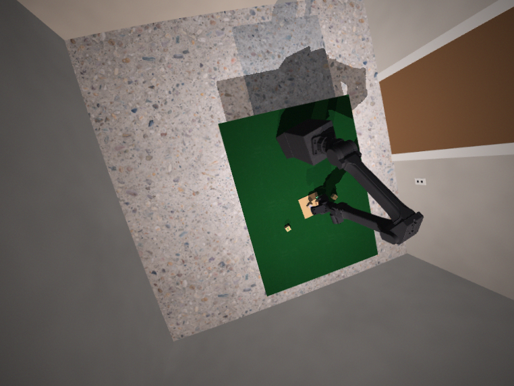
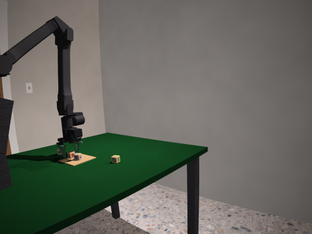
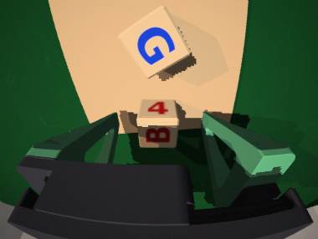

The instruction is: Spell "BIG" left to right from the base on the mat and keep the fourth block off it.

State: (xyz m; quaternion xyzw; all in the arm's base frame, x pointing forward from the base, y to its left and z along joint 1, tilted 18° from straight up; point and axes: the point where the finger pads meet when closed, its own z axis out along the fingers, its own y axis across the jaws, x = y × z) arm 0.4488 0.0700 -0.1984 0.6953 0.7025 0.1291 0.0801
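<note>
The B block lies right at my hand. From my hand the other things lie so: I block (120 mm to the left, 10 mm below); tan mat (50 mm to the right, 20 mm below, 10 mm ahead).
</note>
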